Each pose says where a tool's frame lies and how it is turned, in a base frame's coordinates. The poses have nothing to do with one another.
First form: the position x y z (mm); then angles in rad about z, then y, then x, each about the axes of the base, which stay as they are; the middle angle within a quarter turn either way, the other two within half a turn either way.
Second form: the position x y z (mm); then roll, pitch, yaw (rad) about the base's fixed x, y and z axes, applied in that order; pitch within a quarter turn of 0, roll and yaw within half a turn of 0. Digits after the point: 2 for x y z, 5 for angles.
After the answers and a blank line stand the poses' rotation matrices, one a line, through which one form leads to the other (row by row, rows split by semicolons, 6 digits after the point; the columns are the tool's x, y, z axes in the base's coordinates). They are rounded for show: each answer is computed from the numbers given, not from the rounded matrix.
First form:
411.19 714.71 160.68 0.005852 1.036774 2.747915
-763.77 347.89 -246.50 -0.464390 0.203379 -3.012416
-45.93 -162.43 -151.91 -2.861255 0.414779 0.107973
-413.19 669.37 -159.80 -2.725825 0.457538 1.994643
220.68 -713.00 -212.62 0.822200 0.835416 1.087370
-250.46 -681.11 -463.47 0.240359 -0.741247 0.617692
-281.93 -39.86 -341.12 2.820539 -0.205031 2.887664
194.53 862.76 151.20 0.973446 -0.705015 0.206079
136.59 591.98 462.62 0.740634 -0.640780 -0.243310
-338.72 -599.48 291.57 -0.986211 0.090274 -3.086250
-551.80 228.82 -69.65 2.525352 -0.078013 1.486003
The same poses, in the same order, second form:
411.19 714.71 160.68 2.46313 -0.92257 0.56794
-763.77 347.89 -246.50 -3.11538 -0.23905 0.44804
-45.93 -162.43 -151.91 -0.23142 -0.36311 -2.79585
-413.19 669.37 -159.80 -2.02251 0.56374 -2.89999
220.68 -713.00 -212.62 1.22113 -0.42694 1.04532
-250.46 -681.11 -463.47 0.62240 -0.73756 -0.25368
-281.93 -39.86 -341.12 -2.95778 -0.26952 -2.87179
194.53 862.76 151.20 -0.50220 -0.55386 1.04296
136.59 591.98 462.62 -0.63171 -0.26889 0.91007
-338.72 -599.48 291.57 3.09683 -0.09595 0.98586
-551.80 228.82 -69.65 -1.46781 -0.60712 3.00440

0.508991 -0.002979 0.860767; 0.324769 -0.925421 -0.195246; 0.797153 0.378929 -0.470064
0.875667 0.438647 0.201980; 0.420883 -0.898299 0.126163; 0.236779 -0.025467 -0.971230
-0.879478 0.253219 0.402988; -0.316801 -0.943351 -0.098626; 0.355185 -0.214406 0.909876
-0.820712 0.362349 0.441741; -0.202241 0.538861 -0.817758; -0.534350 -0.760482 -0.368968
0.456601 -0.491509 0.741576; 0.787432 -0.164694 -0.593993; 0.414085 0.855158 0.311830
0.716422 -0.175593 -0.675208; -0.185745 0.884872 -0.427201; 0.672486 0.431473 0.601326
-0.929028 -0.308957 -0.203598; -0.256915 0.934615 -0.245947; 0.266272 -0.176184 -0.947659
0.428366 -0.629714 -0.648045; 0.734749 0.660194 -0.155842; 0.525972 -0.409394 0.745487
0.591636 -0.540904 -0.597821; 0.761178 0.619121 0.193126; 0.265661 -0.569308 0.778018
0.549607 0.830545 0.090151; 0.829912 -0.555167 0.055089; 0.095803 0.044540 -0.994403
-0.813575 -0.576214 -0.077934; 0.112319 -0.024232 -0.993377; 0.570509 -0.816940 0.084434

